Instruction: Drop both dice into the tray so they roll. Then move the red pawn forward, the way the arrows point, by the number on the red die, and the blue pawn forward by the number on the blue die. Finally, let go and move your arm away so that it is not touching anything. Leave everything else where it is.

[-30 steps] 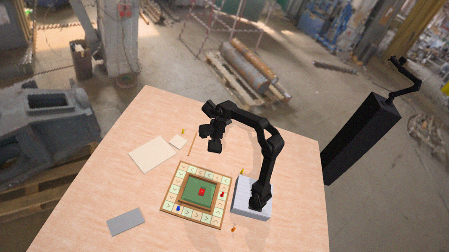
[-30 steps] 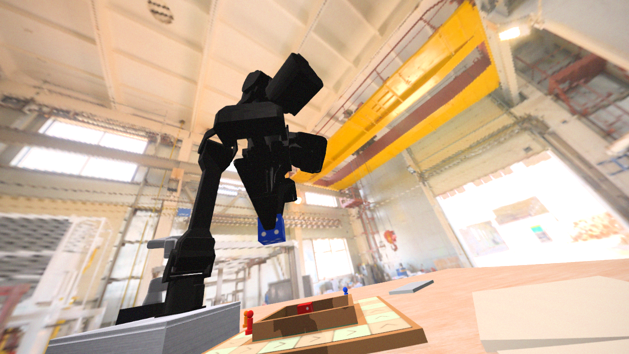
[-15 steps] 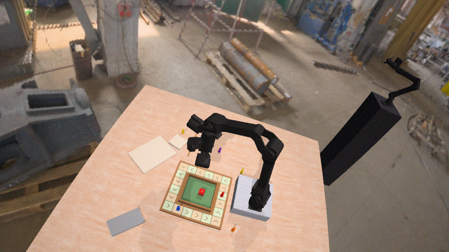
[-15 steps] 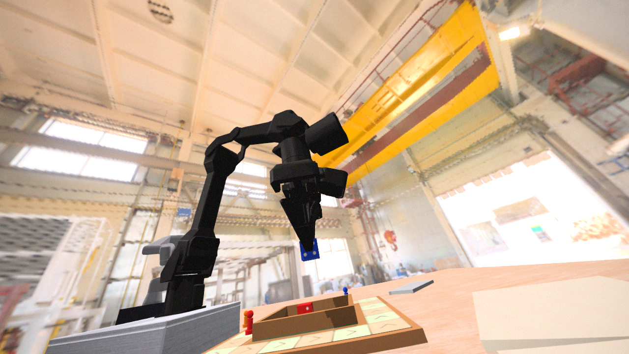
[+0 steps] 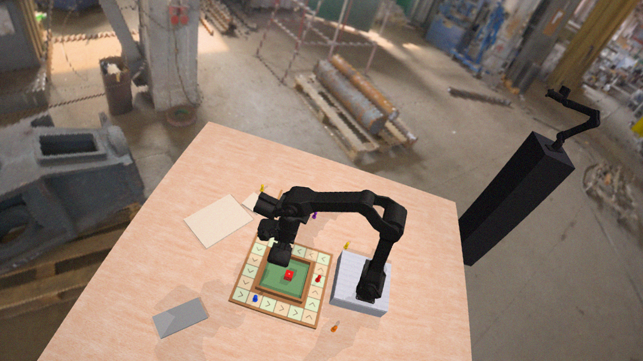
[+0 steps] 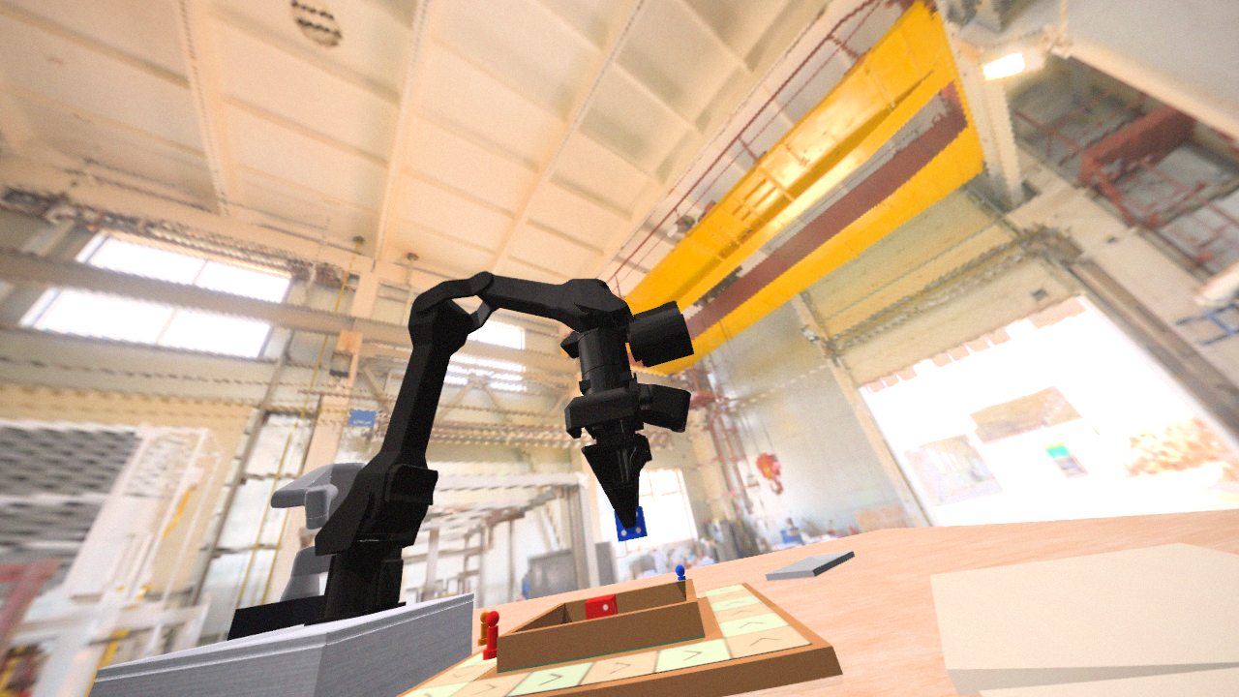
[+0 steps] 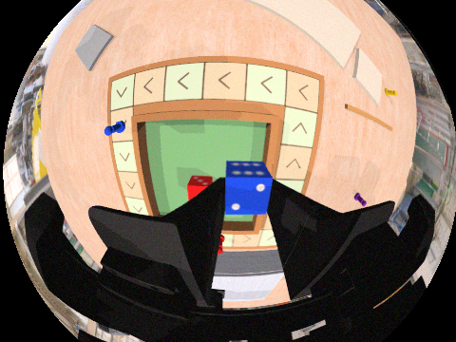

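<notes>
Right now my gripper tip is 14 cm past the red pawn, 6 cm above it and 2 cm to the right of it. Round my gripper tip: blue pawn 16 cm to the left, 6 cm below, 3 cm ahead; thin stick 24 cm to the right, 9 cm below, 8 cm ahead; green tray 8 cm below, 4 cm to the left, 3 cm behind.
</notes>
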